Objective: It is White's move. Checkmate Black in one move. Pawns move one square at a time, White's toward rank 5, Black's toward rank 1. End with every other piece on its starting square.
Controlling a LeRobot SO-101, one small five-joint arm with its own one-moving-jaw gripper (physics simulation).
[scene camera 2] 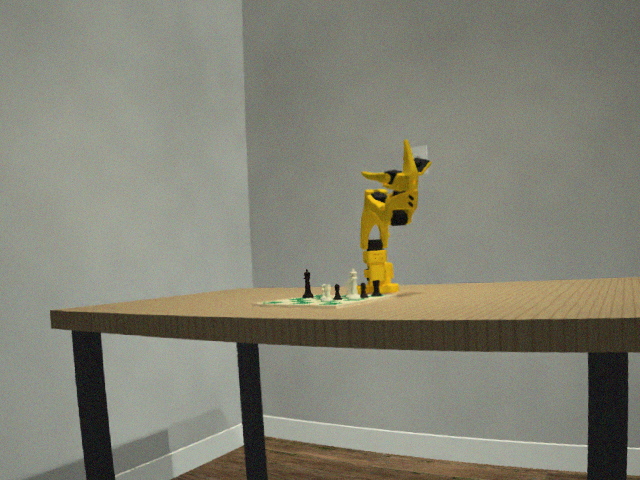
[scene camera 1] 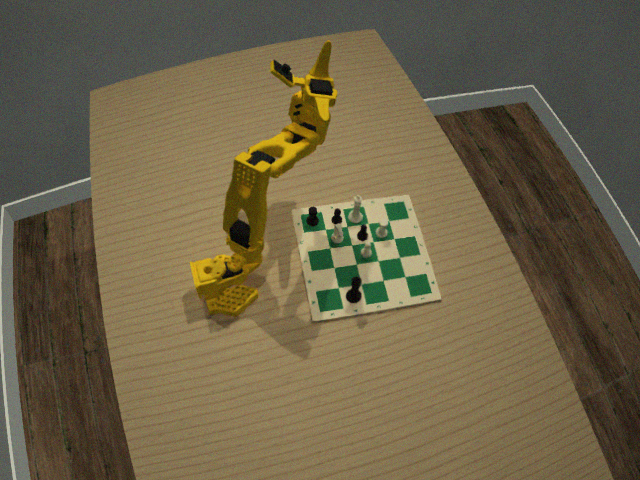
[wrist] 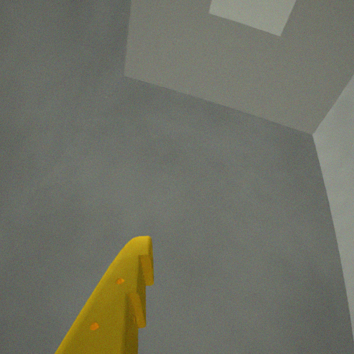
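Seen in the pictures: hand at its tool point: [scene camera 2: 404, 141] [scene camera 1: 328, 44]; arm's base at its link origin: [scene camera 1: 239, 284].
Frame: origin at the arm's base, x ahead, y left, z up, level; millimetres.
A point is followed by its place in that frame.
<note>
The green and white chessboard [scene camera 1: 398, 289] @[x 249, y -89, z 6 mm] [scene camera 2: 268, 303] @[x 306, y -92, z 6 mm] lies right of the arm's base in scene camera 1. A black king [scene camera 1: 354, 290] @[x 170, y -82, z 37 mm] [scene camera 2: 307, 285] @[x 178, y -76, z 33 mm] stands near its lower edge. A white king [scene camera 1: 355, 211] @[x 225, y 63, z 31 mm] [scene camera 2: 353, 285] @[x 233, y 68, z 35 mm], a black rook [scene camera 1: 312, 216] @[x 151, y 75, z 30 mm] [scene camera 2: 376, 288] @[x 158, y 84, z 22 mm] and a black pawn [scene camera 1: 337, 215] @[x 193, y 66, z 27 mm] [scene camera 2: 363, 290] @[x 198, y 73, z 22 mm] stand along the upper edge. Below them are a white piece [scene camera 1: 337, 235] @[x 181, y 30, z 24 mm] of unclear kind, another black pawn [scene camera 1: 362, 232] @[x 224, y 25, z 21 mm] [scene camera 2: 337, 291] @[x 229, y 28, z 23 mm], a white pawn [scene camera 1: 382, 229] @[x 259, y 19, z 24 mm] and a lower white pawn [scene camera 1: 366, 250] @[x 219, y -10, z 20 mm]. My gripper [scene camera 1: 326, 80] [scene camera 2: 385, 158] is fully open and empty, high above the table.
The wooden table [scene camera 1: 206, 387] @[x -98, y -164, z 0 mm] [scene camera 2: 180, 305] @[x 312, y -341, z 0 mm] bears the board and the yellow arm base [scene camera 1: 222, 279] @[x -25, y -15, z 58 mm] [scene camera 2: 379, 273] @[x 32, y 35, z 48 mm]. The arm [scene camera 1: 247, 201] @[x 37, y 22, z 190 mm] [scene camera 2: 374, 219] @[x 50, y 37, z 175 mm] rises left of the board in scene camera 1. The wrist view shows one notched jaw [wrist: 117, 300] against walls and ceiling.
</note>
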